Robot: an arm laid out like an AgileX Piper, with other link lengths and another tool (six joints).
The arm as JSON. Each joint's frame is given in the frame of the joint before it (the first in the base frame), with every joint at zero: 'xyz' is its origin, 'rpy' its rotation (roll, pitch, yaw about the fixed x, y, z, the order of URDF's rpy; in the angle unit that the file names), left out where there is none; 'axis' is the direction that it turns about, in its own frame. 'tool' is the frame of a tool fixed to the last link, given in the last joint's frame.
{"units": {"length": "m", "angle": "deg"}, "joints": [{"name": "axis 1", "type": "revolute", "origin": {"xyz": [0.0, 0.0, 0.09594]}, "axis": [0.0, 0.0, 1.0]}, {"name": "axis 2", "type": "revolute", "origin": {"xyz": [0.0, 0.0, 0.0]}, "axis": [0.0, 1.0, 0.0]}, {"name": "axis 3", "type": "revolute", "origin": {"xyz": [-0.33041, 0.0, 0.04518]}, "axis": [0.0, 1.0, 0.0]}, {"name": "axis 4", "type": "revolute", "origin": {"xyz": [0.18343, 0.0, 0.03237]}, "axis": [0.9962, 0.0, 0.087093]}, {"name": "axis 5", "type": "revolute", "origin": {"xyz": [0.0, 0.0, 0.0]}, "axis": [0.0, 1.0, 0.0]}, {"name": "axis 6", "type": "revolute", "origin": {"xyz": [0.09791, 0.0, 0.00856]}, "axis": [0.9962, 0.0, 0.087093]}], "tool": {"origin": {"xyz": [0.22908, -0.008, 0.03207], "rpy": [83.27, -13.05, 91.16]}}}
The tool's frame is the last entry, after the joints.
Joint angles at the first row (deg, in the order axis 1, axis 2, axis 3, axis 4, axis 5, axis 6):
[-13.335, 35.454, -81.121, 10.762, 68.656, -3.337]
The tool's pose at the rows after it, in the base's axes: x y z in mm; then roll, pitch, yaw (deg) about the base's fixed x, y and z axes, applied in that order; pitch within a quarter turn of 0, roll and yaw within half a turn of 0:
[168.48 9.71 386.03 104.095 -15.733 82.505]
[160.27 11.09 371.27 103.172 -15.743 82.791]
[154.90 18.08 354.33 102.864 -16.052 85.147]
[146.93 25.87 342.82 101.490 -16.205 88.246]
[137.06 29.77 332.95 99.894 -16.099 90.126]
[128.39 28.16 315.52 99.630 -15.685 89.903]
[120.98 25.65 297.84 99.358 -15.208 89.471]
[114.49 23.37 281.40 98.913 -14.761 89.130]
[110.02 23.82 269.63 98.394 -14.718 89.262]
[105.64 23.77 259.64 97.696 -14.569 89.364]
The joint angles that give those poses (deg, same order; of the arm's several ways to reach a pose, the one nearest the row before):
[-13.337, 31.207, -77.444, 10.711, 66.923, -3.713]
[-13.033, 27.492, -72.363, 10.645, 64.668, -3.902]
[-10.536, 24.373, -67.372, 10.697, 62.494, -3.903]
[-7.561, 20.879, -63.142, 10.699, 60.425, -3.903]
[-5.881, 17.173, -59.796, 10.564, 59.231, -3.922]
[-5.741, 13.562, -56.447, 9.982, 59.198, -3.921]
[-5.741, 9.976, -53.149, 9.306, 59.180, -3.922]
[-5.741, 6.446, -50.095, 8.695, 59.189, -3.923]
[-5.742, 3.697, -47.853, 8.695, 59.191, -3.922]
[-5.741, 1.017, -45.984, 8.581, 59.319, -3.922]

